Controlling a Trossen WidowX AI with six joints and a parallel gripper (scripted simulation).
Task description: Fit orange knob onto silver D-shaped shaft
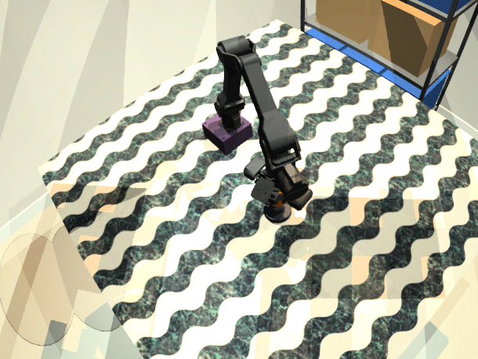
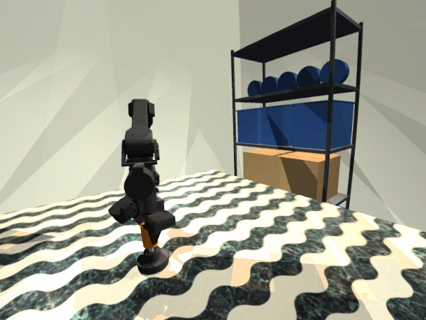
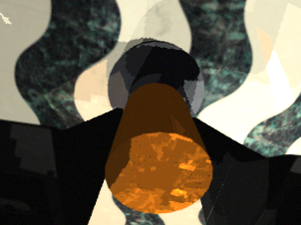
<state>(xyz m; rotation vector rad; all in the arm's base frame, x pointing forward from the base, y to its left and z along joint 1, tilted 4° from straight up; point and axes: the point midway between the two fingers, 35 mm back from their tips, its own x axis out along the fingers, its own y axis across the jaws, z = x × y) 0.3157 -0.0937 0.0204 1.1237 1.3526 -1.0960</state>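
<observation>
Now: the orange knob 30 mm above my gripper tip. The rest, counted from my gripper tip: round grey pedestal 40 mm below.
</observation>
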